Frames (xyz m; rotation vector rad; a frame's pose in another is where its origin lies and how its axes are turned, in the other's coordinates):
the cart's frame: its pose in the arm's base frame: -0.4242 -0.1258 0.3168 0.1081 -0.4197 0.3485
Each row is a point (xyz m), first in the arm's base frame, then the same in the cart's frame.
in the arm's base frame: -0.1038 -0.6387 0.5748
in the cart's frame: 0.2231 -0.5846 0.2018
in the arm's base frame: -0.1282 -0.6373 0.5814
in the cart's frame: 0.2054 -0.5745 0.2168
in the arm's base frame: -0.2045 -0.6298 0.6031
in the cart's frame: 0.1516 -0.5399 0.2642
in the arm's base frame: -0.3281 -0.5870 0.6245
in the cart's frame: 0.0680 -0.4556 0.3232
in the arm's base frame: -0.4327 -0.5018 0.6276
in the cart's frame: 0.0062 -0.3389 0.3510
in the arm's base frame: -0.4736 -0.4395 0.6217
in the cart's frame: -0.0120 -0.2664 0.3503
